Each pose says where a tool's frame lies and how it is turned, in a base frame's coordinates. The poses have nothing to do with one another.
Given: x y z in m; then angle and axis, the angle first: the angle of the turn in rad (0 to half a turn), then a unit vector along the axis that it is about.
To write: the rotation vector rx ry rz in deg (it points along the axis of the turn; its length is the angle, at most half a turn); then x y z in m. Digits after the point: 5 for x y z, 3 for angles.
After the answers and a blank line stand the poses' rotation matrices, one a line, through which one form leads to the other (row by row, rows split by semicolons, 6 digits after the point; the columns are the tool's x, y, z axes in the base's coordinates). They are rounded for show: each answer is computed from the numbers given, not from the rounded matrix.
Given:
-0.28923, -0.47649, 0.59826, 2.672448, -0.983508, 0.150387, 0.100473
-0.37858, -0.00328, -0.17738, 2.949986, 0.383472, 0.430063, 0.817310
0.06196, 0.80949, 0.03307, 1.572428, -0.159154, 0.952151, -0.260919
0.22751, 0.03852, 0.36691, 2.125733, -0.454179, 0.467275, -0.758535
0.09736, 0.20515, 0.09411, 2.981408, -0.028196, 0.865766, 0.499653
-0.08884, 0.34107, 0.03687, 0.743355, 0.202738, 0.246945, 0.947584
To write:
-150.595, 23.027, 15.384, -0.28923, -0.47649, 0.59826
64.815, 72.690, 138.143, -0.37858, -0.00328, -0.17738
-14.339, 85.783, -23.507, 0.06196, 0.80949, 0.03307
-55.317, 56.912, -92.386, 0.22751, 0.03852, 0.36691
-4.817, 147.892, 85.352, 0.09736, 0.20515, 0.09411
8.635, 10.518, 40.359, -0.08884, 0.34107, 0.03687

0.938112 -0.325260 -0.118962; -0.234407 -0.849166 0.473254; -0.254949 -0.416080 -0.872856
-0.690289 0.171170 0.702995; 0.482462 -0.615176 0.623530; 0.539195 0.769584 0.342066
0.023740 0.109133 0.993744; -0.412704 0.906439 -0.089686; -0.910556 -0.407993 0.066558
-0.211925 0.320658 0.923183; -0.968751 -0.193499 -0.155175; 0.128877 -0.927220 0.351645
-0.985618 -0.128205 0.110094; 0.031185 0.502309 0.864125; -0.166086 0.855131 -0.491087
0.747045 -0.628081 0.217801; 0.654496 0.752289 -0.075476; -0.116444 0.198934 0.973070

